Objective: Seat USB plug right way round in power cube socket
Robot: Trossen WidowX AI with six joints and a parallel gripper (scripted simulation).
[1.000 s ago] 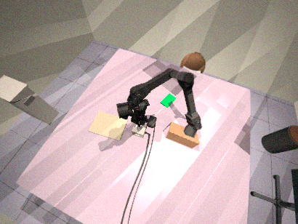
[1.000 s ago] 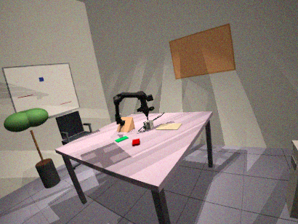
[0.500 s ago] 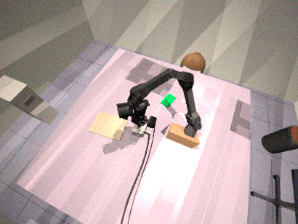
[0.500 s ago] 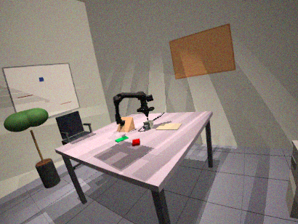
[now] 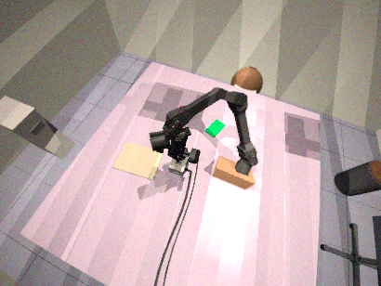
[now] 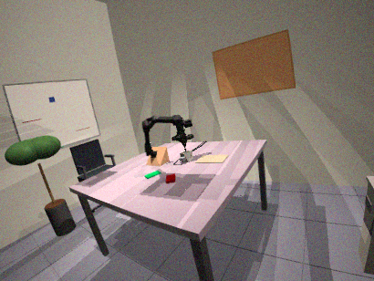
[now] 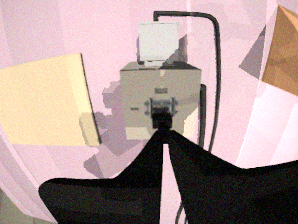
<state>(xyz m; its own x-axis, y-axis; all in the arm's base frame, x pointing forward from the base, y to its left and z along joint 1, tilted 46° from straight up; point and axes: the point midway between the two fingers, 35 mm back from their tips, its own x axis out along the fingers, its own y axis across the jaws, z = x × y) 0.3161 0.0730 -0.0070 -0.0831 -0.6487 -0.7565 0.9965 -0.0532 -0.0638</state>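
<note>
My gripper tip is 2 cm above the dark USB plug. The rest, counted from my gripper tip: green block: 13 cm behind, 31 cm to the right, 12 cm below; red block: 8 cm ahead, 36 cm to the right, 11 cm below; pale yellow sheet: 22 cm ahead, 3 cm to the left, 12 cm below.
</note>
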